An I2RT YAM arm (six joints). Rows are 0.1 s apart.
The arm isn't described. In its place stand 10 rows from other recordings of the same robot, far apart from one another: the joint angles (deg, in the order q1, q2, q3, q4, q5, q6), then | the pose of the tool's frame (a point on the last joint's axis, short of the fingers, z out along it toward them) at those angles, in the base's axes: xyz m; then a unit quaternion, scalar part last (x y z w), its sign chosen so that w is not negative.
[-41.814, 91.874, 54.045, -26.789, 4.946, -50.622] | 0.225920 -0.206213 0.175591 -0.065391 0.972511 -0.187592 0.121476
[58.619, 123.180, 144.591, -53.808, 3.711, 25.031] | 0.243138 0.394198 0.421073 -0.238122 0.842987 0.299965 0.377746
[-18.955, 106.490, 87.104, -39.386, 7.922, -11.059] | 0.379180 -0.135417 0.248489 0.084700 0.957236 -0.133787 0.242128
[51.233, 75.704, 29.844, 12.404, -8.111, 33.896] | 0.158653 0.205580 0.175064 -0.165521 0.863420 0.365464 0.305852
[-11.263, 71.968, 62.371, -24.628, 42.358, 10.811] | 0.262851 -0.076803 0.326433 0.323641 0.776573 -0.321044 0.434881
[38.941, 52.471, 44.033, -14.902, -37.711, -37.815] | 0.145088 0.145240 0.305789 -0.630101 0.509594 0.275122 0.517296
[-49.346, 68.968, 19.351, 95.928, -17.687, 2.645] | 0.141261 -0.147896 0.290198 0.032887 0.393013 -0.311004 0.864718
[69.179, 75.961, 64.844, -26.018, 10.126, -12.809] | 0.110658 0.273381 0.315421 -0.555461 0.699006 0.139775 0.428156
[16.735, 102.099, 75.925, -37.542, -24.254, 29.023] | 0.348988 0.120205 0.221965 0.054408 0.951722 0.274907 0.125266
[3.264, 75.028, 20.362, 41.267, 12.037, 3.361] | 0.248312 0.006725 0.178154 0.065645 0.780390 -0.046530 0.620094
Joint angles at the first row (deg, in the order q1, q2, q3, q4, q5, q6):
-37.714 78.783 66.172 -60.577 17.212 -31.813
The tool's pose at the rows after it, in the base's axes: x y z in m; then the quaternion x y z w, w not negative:
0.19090 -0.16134 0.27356 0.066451 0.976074 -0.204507 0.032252
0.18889 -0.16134 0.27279 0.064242 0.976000 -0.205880 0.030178
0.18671 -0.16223 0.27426 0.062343 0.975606 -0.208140 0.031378
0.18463 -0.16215 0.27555 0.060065 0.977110 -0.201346 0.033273
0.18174 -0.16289 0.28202 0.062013 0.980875 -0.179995 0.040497
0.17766 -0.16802 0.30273 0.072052 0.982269 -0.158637 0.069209
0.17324 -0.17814 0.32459 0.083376 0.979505 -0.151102 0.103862
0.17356 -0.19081 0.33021 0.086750 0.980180 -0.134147 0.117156
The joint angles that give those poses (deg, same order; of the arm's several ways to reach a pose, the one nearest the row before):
-37.778 78.281 65.647 -60.599 17.278 -32.555
-38.042 77.931 65.189 -60.468 17.431 -33.102
-38.522 77.516 65.145 -60.380 17.387 -33.866
-38.937 77.232 65.277 -60.971 16.470 -34.391
-39.878 77.211 66.916 -63.352 13.781 -34.632
-42.042 77.231 71.615 -66.719 9.388 -35.113
-45.016 77.800 76.772 -68.532 5.475 -36.273
-47.395 80.095 79.942 -69.450 2.285 -37.691

